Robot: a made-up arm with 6 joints. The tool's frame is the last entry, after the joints.
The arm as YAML. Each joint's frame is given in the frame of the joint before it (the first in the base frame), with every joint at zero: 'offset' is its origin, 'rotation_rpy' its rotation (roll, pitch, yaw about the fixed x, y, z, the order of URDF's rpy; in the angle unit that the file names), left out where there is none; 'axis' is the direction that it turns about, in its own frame. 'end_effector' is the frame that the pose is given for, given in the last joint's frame.
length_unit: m
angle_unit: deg
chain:
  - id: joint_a
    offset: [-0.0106, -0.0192, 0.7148]
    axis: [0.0, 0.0, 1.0]
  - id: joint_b
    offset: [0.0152, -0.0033, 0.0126]
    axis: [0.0, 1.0, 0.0]
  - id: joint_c
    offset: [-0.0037, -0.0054, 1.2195]
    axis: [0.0, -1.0, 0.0]
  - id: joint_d
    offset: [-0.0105, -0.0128, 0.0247]
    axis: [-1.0, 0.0, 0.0]
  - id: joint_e
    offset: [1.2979, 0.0, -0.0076]
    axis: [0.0, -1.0, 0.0]
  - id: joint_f
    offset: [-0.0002, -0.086, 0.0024]
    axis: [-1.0, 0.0, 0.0]
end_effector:
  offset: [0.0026, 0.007, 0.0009]
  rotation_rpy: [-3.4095, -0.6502, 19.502]
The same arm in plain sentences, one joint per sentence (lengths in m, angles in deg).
The arm has six revolute joints in a row. What follows holds with every joint at zero, and every direction is one of the base frame's.
The first joint lies 0.0106 m along -x and 0.0192 m along -y and 0.7148 m along +z from the base frame's origin and turns about +z.
The second joint lies 0.0152 m along +x and 0.0033 m along -y and 0.0126 m along +z from the first joint and turns about +y.
The third joint lies 0.0037 m along -x and 0.0054 m along -y and 1.2195 m along +z from the second joint and turns about -y.
The fourth joint lies 0.0105 m along -x and 0.0128 m along -y and 0.0247 m along +z from the third joint and turns about -x.
The fifth joint lies 1.2979 m along +x and 0.0076 m along -z from the fourth joint and turns about -y.
The sixth joint lies 0.0002 m along -x and 0.086 m along -y and 0.0024 m along +z from the fifth joint and turns about -x.
The tool frame, which is the frame that the pose is given for, lies 0.0026 m along +x and 0.007 m along +y and 0.0009 m along +z from the sixth joint; its axes are the base frame's turned by roll -3.41, pitch -0.65 and yaw 19.5 deg (as in URDF: about the fixed x, then y, then z).

